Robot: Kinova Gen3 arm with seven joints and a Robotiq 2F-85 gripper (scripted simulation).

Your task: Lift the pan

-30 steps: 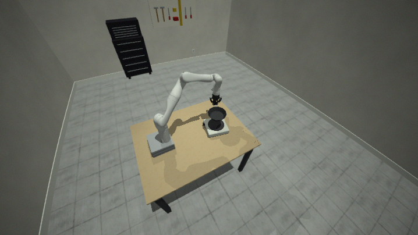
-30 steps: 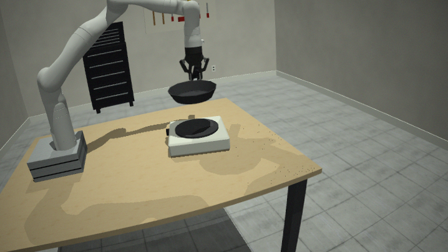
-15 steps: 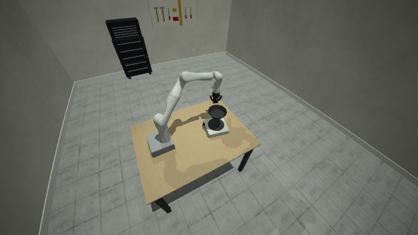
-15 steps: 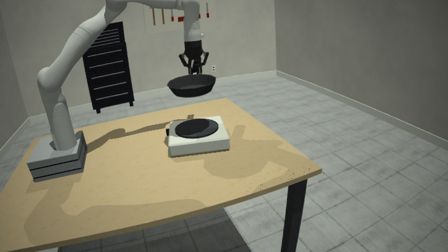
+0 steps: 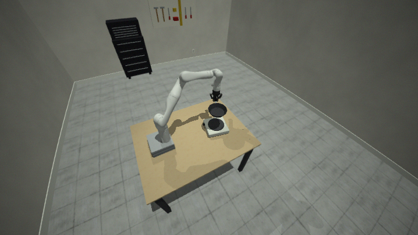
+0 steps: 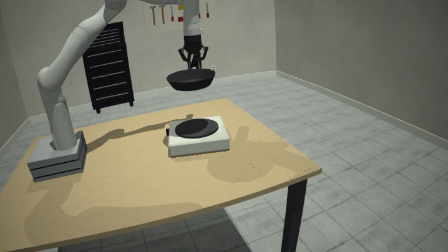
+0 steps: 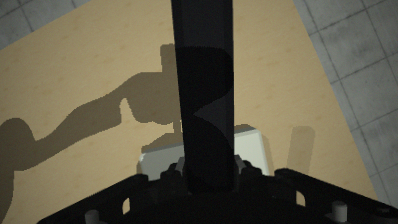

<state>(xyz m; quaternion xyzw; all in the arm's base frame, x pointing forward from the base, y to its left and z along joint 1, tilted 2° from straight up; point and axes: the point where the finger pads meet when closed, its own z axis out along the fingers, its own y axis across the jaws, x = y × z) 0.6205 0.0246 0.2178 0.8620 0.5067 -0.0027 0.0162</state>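
My hand is 4 cm past the black pan, 7 cm to the left of it and 2 cm above it. Round my hand: white hot plate (9 cm behind, 12 cm to the right, 27 cm below).
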